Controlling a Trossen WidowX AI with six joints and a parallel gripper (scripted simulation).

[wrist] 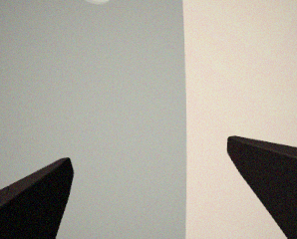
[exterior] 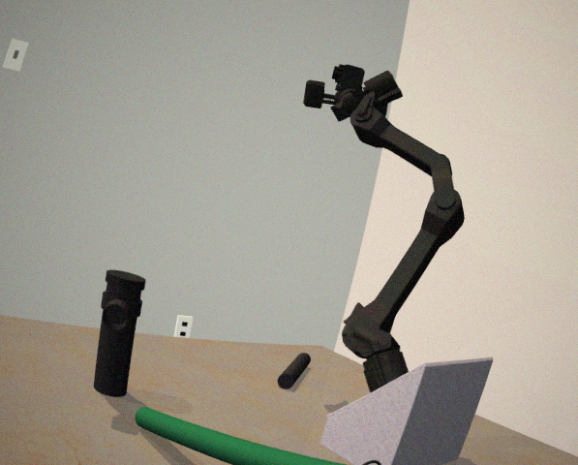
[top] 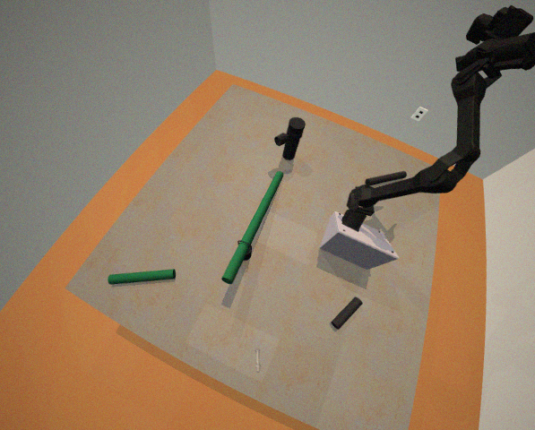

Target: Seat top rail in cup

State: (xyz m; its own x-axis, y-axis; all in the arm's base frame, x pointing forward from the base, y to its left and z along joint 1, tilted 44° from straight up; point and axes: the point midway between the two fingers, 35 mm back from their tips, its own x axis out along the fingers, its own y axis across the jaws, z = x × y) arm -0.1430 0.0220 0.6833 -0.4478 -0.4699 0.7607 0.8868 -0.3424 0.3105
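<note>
The rail-end cup is 500 mm ahead of my gripper tip, 290 mm to the left of it and 500 mm below it. Also, from my gripper tip: short dark cylinder 50 mm behind, 740 mm to the left, 640 mm below; then small white pin 160 mm ahead, 1030 mm to the left, 650 mm below; then short green tube 650 mm ahead, 1020 mm to the left, 640 mm below.
</note>
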